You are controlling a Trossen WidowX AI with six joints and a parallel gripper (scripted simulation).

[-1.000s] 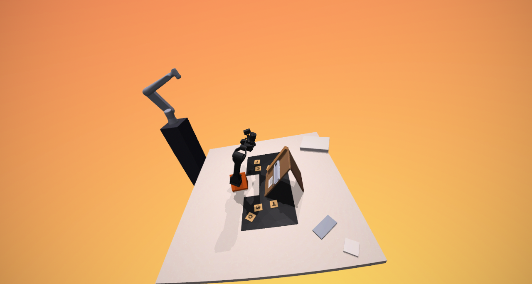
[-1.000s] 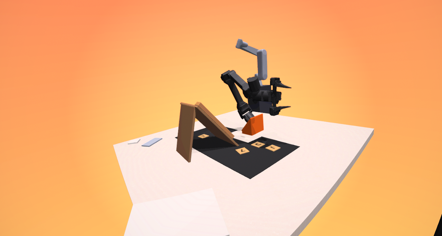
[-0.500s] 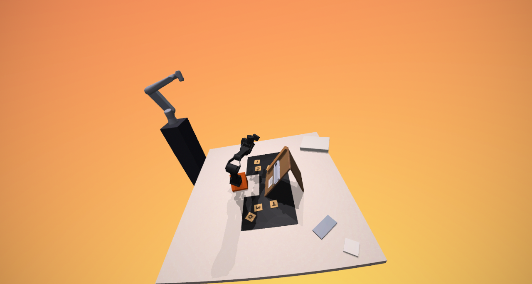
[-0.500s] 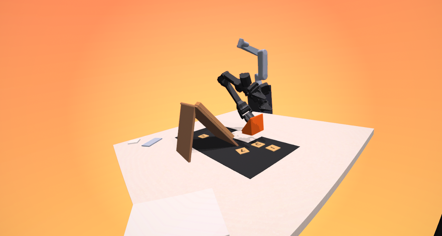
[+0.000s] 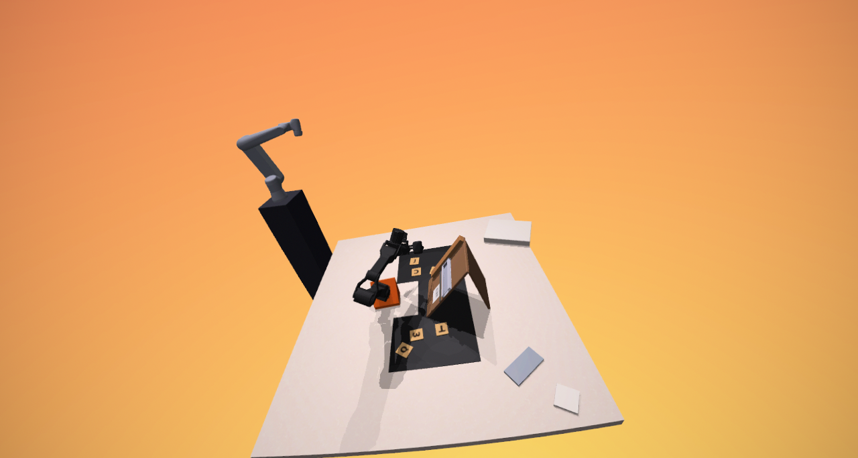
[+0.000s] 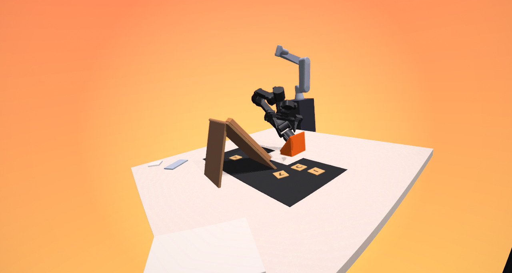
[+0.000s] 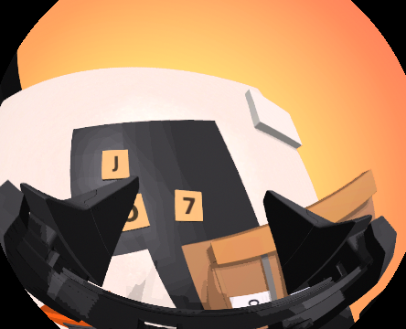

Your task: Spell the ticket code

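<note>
The white ticket lies 100 mm ahead of my gripper tip, 210 mm to the right of it and 120 mm below it. From my gripper tip the other things lie so: black mat 20 mm ahead, 160 mm to the right, 200 mm below; grey slab 450 mm ahead, 540 mm to the right, 190 mm below; white block 530 mm ahead, 310 mm to the left, 180 mm below.
</note>
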